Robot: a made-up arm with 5 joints. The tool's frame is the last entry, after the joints.
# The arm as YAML. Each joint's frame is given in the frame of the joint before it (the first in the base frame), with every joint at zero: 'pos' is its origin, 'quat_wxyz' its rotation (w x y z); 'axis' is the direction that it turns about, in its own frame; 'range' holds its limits. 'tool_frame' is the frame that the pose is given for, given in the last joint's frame.
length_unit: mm
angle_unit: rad
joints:
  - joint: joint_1
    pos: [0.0, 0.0, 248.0]
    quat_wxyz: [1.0, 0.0, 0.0, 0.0]
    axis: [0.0, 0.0, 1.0]
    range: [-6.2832, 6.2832]
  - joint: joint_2
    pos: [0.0, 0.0, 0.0]
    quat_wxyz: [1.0, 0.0, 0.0, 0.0]
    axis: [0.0, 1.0, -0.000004]
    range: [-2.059, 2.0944]
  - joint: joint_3
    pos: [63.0, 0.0, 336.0]
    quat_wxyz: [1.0, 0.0, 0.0, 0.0]
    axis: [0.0, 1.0, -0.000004]
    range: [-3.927, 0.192]
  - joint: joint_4
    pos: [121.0, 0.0, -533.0]
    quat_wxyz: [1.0, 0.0, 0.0, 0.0]
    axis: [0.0, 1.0, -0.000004]
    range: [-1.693, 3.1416]
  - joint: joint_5
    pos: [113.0, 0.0, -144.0]
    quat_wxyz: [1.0, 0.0, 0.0, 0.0]
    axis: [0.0, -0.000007, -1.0]
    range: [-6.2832, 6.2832]
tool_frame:
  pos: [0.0, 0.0, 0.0]
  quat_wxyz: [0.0, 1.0, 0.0, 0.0]
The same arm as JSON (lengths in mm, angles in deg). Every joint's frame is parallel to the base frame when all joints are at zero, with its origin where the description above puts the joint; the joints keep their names.
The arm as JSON. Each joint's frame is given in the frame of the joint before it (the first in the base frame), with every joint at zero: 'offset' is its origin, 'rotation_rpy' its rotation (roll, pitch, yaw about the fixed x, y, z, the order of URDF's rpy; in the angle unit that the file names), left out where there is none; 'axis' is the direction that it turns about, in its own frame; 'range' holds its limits. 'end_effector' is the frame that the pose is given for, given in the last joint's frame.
{
  "length_unit": "mm",
  "angle_unit": "deg",
  "chain": [
    {
      "id": "joint_1",
      "offset": [
        0.0,
        0.0,
        248.0
      ],
      "axis": "+z",
      "range": [
        -360.0,
        360.0
      ]
    },
    {
      "id": "joint_2",
      "offset": [
        0.0,
        0.0,
        0.0
      ],
      "axis": "+y",
      "range": [
        -117.97,
        120.0
      ]
    },
    {
      "id": "joint_3",
      "offset": [
        63.0,
        0.0,
        336.0
      ],
      "axis": "+y",
      "range": [
        -225.0,
        11.0
      ]
    },
    {
      "id": "joint_4",
      "offset": [
        121.0,
        0.0,
        -533.0
      ],
      "axis": "+y",
      "range": [
        -97.0,
        180.0
      ]
    },
    {
      "id": "joint_5",
      "offset": [
        113.0,
        0.0,
        -144.0
      ],
      "axis": "-z",
      "range": [
        -360.0,
        360.0
      ]
    }
  ],
  "end_effector": {
    "offset": [
      0.0,
      0.0,
      0.0
    ],
    "rotation_rpy": [
      180.0,
      0.0,
      0.0
    ]
  }
}

